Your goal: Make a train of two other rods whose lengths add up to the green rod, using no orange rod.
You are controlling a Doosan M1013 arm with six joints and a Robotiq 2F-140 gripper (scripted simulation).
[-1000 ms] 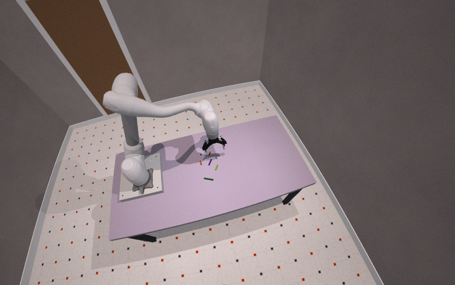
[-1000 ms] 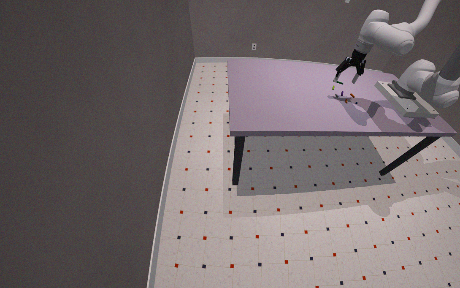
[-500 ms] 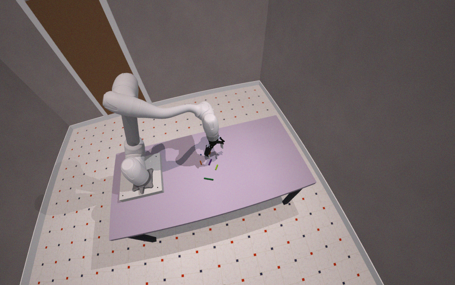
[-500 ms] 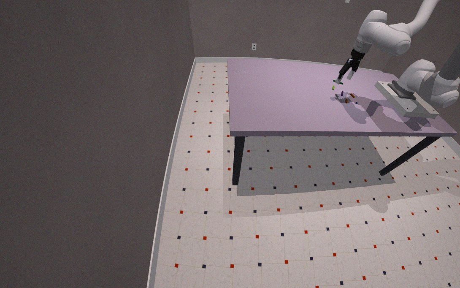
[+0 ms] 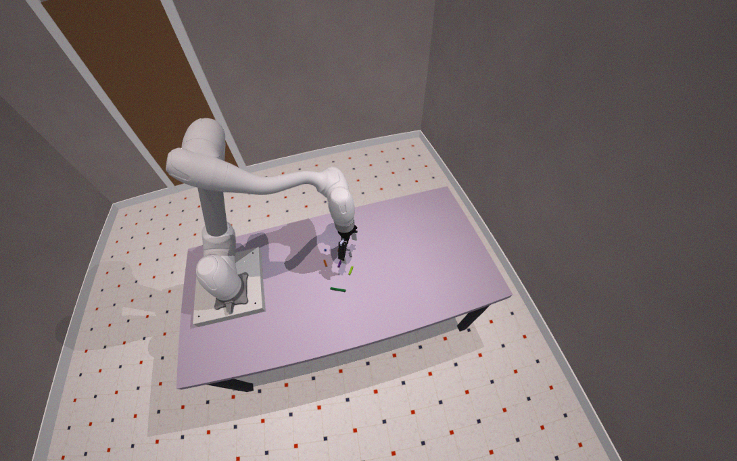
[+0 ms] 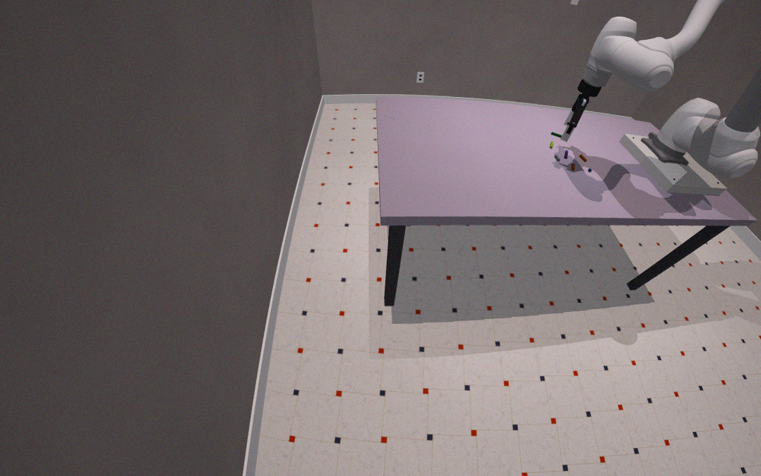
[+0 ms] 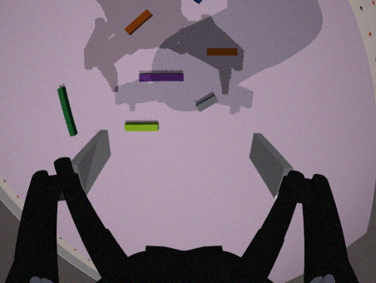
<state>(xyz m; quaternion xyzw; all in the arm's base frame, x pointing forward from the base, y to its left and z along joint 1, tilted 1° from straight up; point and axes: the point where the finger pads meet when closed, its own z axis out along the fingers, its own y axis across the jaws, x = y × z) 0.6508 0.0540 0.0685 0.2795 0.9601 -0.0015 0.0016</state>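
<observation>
My hand is 110 mm above the lime rod, 60 mm to the left of it and 10 mm past it. From my hand the other things lie so: grey rod 110 mm below, 40 mm to the left; then small blue rod 130 mm behind, 110 mm below, 100 mm to the left; then purple rod 110 mm below, 60 mm behind.
</observation>
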